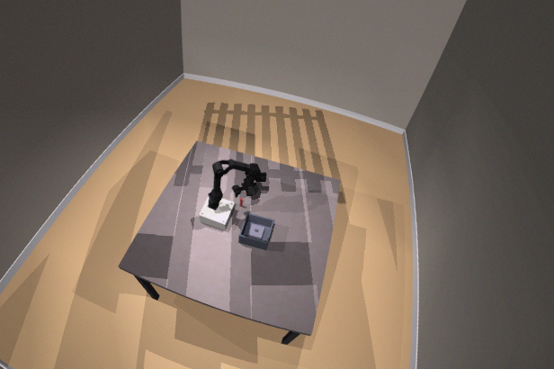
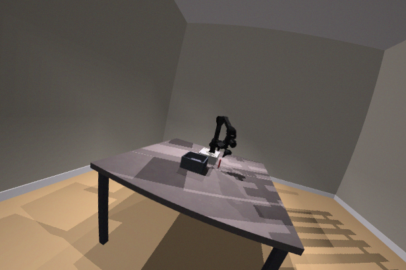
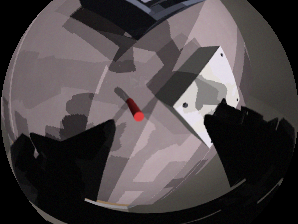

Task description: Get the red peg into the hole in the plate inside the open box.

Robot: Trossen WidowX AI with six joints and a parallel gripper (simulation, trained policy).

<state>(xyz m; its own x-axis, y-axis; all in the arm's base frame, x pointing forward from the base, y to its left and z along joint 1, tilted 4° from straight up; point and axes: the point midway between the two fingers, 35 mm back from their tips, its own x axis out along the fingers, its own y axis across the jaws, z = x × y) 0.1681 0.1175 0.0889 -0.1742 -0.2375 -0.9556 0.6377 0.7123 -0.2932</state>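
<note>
Right now my gripper tip is 9 cm above the red peg and 2 cm to the right of it. Also, from my gripper tip: dark blue box: 18 cm ahead, 17 cm to the right, 10 cm below; then plate: 18 cm ahead, 17 cm to the right, 8 cm below.
</note>
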